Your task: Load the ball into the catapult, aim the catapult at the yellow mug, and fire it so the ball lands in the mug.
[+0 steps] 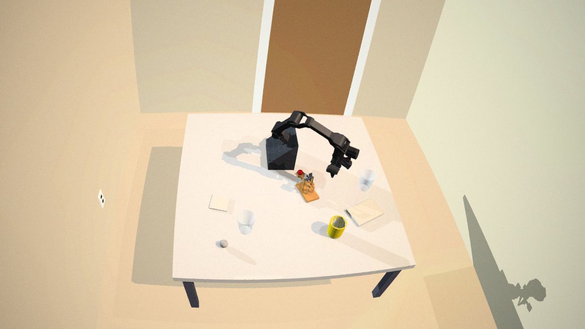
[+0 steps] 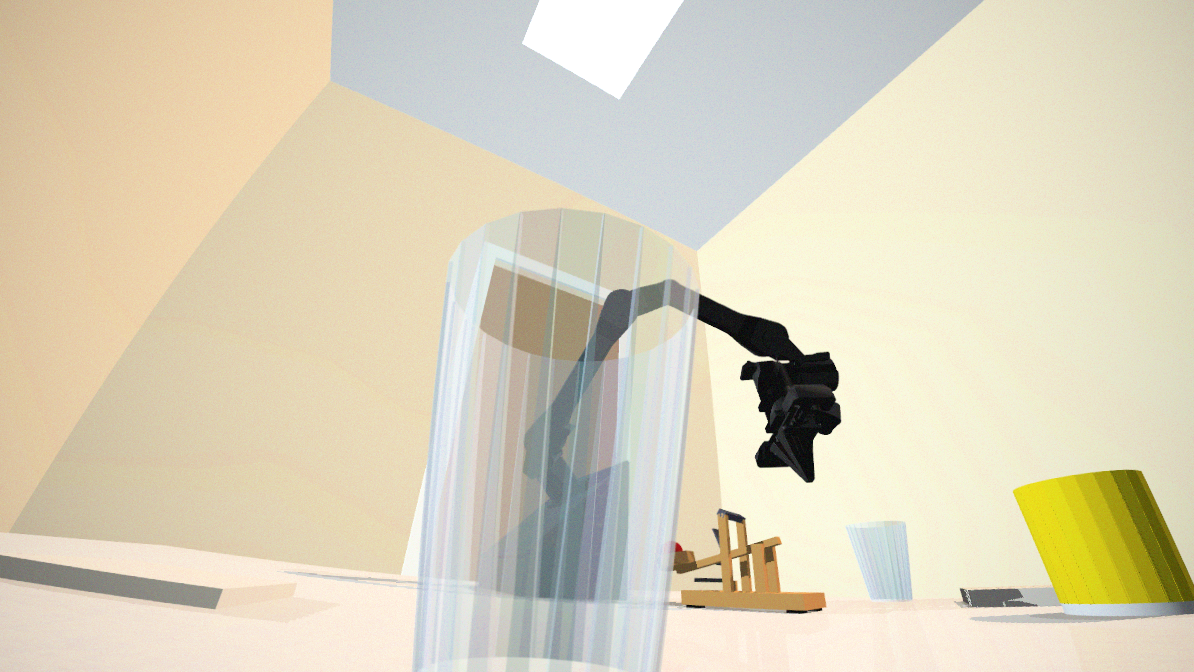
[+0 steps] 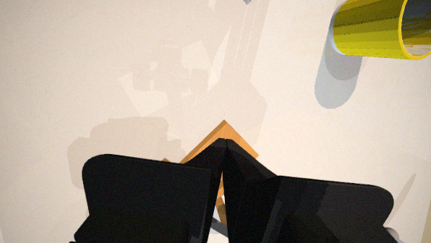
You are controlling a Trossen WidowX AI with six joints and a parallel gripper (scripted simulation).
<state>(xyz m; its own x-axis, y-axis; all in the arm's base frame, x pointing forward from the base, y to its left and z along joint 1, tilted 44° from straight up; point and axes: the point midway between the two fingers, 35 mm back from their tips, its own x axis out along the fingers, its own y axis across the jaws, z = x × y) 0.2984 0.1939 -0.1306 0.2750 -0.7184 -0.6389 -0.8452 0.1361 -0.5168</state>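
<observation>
Now: gripper tip 12 cm past the red ball, 15 cm to the left of it and 9 cm above it. From my gripper tip the other things lie so: board (13 cm ahead, 21 cm to the left, 14 cm below); wooden catapult (6 cm behind, 12 cm to the right, 10 cm below); yellow mug (27 cm ahead, 12 cm below).
</observation>
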